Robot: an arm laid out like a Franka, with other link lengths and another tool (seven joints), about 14 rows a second.
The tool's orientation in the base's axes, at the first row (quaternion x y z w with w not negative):
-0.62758 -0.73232 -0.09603 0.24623
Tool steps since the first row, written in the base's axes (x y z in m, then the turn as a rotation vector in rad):
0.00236 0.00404 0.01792 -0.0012 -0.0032 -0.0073
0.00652 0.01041 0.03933 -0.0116 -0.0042 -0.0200
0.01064 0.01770 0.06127 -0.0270 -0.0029 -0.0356
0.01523 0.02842 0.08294 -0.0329 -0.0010 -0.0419
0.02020 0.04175 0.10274 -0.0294 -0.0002 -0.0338
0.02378 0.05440 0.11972 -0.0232 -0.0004 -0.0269
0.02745 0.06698 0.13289 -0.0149 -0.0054 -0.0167
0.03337 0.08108 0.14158 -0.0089 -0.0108 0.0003
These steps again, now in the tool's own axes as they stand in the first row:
0.01193 0.00005 -0.01417 -0.0062 -0.0006 0.0051
0.02741 0.00170 -0.03072 -0.0122 -0.0087 0.0181
0.04395 0.00340 -0.04731 -0.0172 -0.0207 0.0358
0.06330 0.00626 -0.06223 -0.0180 -0.0249 0.0435
0.08400 0.01031 -0.07446 -0.0138 -0.0228 0.0360
0.10287 0.01337 -0.08424 -0.0112 -0.0180 0.0285
0.11984 0.01713 -0.09079 -0.0114 -0.0126 0.0155
0.13578 0.02412 -0.09335 -0.0085 -0.0107 -0.0030

